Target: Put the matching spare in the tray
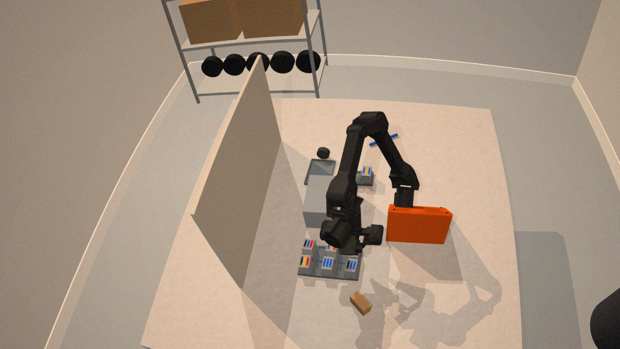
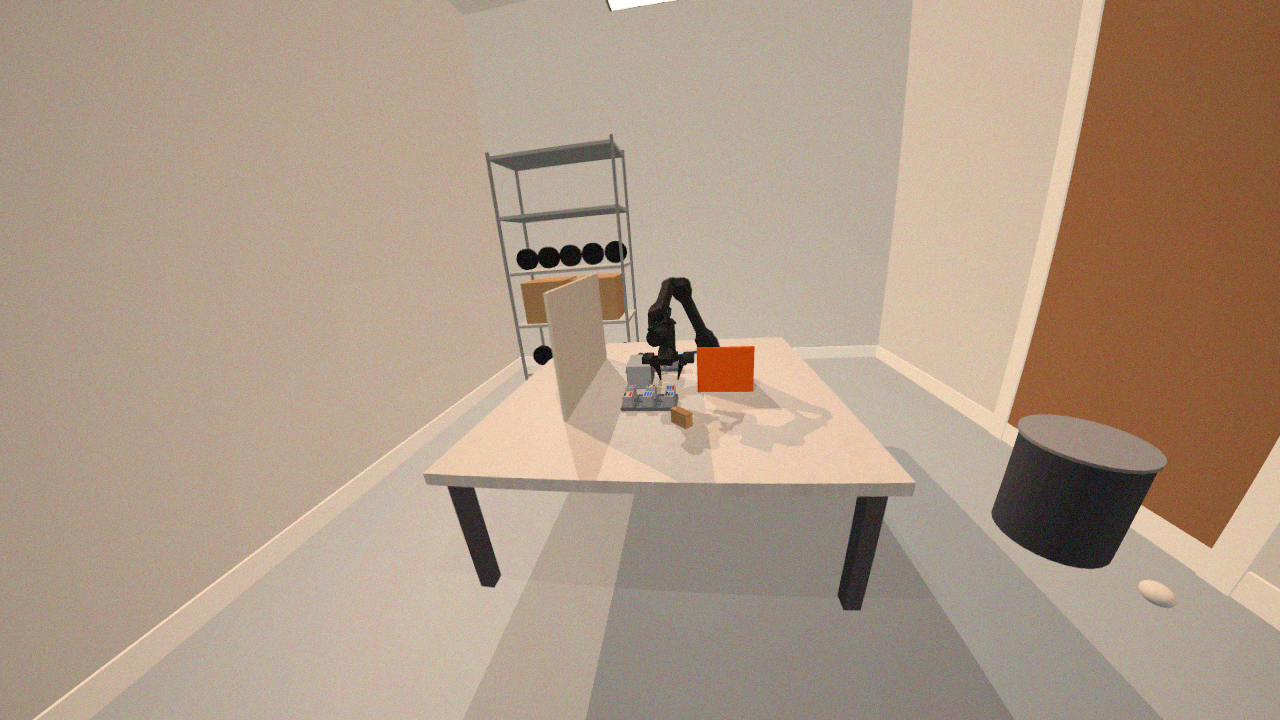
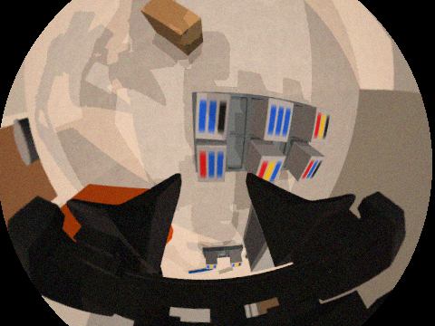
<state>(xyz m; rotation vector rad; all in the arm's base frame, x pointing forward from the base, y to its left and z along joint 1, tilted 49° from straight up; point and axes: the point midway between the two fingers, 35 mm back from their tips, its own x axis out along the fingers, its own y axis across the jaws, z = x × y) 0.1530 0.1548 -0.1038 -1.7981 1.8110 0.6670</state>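
Right now my gripper tip is 36 cm to the left of the grey tray, 18 cm short of it and 8 cm above it. Round my gripper tip: mounted unit (18 cm to the right, 14 cm ahead, 3 cm below); then brown block (18 cm to the left, 6 cm below, 5 cm behind); then upright panel (37 cm ahead, 18 cm to the right, 14 cm above).
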